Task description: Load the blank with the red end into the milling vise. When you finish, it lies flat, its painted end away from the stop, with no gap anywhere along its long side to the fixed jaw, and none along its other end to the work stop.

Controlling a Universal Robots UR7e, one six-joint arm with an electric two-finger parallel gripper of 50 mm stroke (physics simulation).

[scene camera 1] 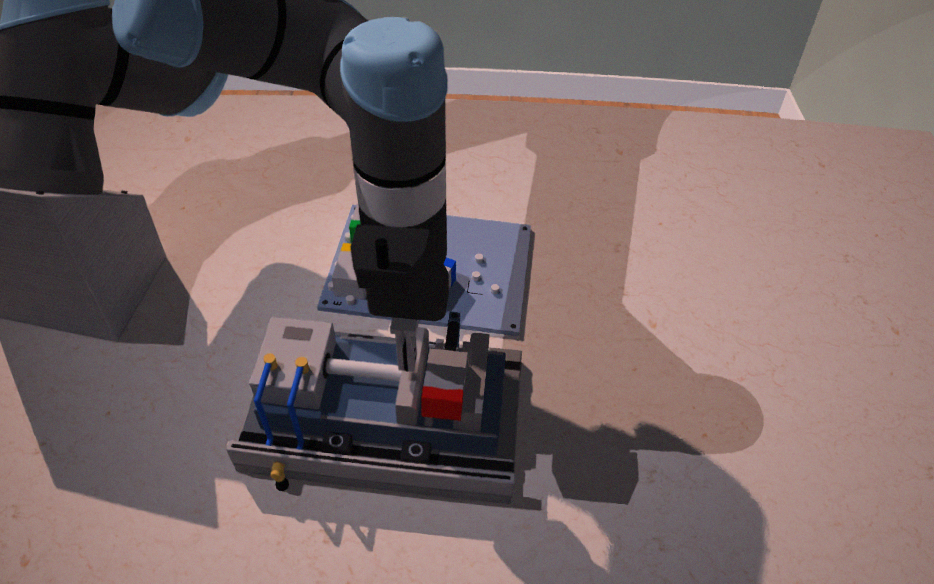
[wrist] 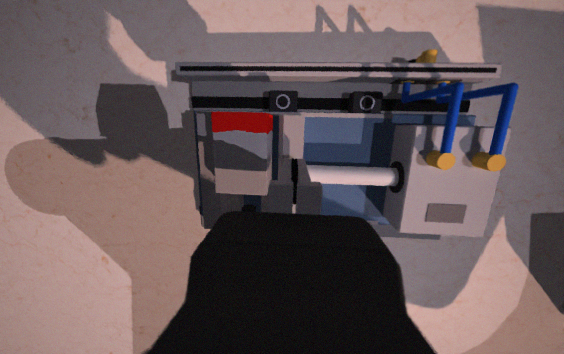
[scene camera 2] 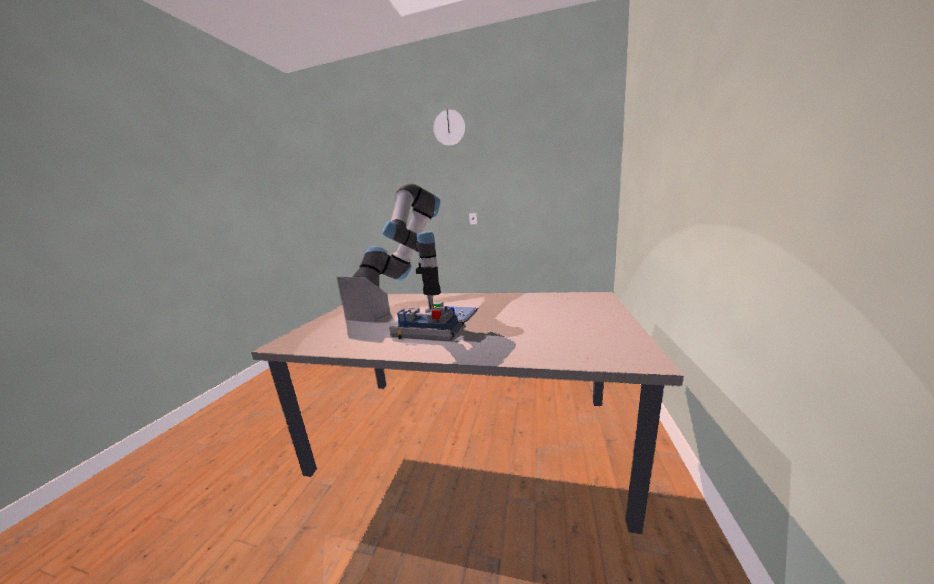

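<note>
The red-ended blank [scene camera 1: 444,375] [scene camera 2: 436,314] [wrist: 242,150] lies between the vise jaws, its red end toward the front rail. No clear gap shows between its long side and the fixed jaw [scene camera 1: 478,358] [wrist: 205,150]. In the wrist view a narrow dark strip shows between the blank and the moving jaw [scene camera 1: 407,399] [wrist: 292,135], and a small gap between its plain end and the black work stop [scene camera 1: 452,329] [wrist: 249,207]. My gripper [scene camera 1: 407,366] [wrist: 293,172] is shut and empty, its tips low at the moving jaw; contact is unclear.
The blue-grey pallet [scene camera 1: 506,247] with pegs and other blanks, green [scene camera 1: 354,229], yellow [scene camera 1: 346,247] and blue [scene camera 1: 449,270], lies behind the vise, partly hidden by the arm. The vise's grey housing [scene camera 1: 292,351] [wrist: 450,185] carries blue hoses [scene camera 1: 296,385] [wrist: 502,122].
</note>
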